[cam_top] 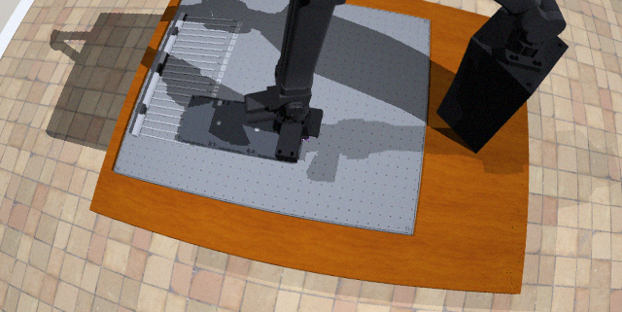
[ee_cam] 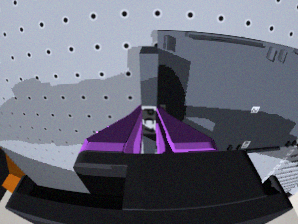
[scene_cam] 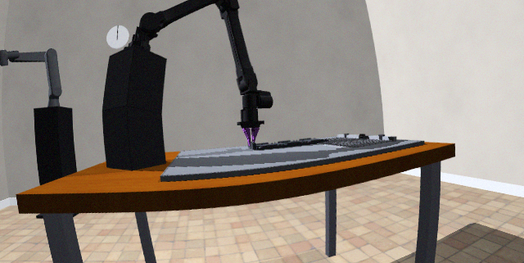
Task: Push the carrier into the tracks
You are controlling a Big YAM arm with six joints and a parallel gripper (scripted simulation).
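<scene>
Now: the carrier PC7 16 cm ahead of my hand, 1 cm to the left of it and 1 cm below it.
</scene>
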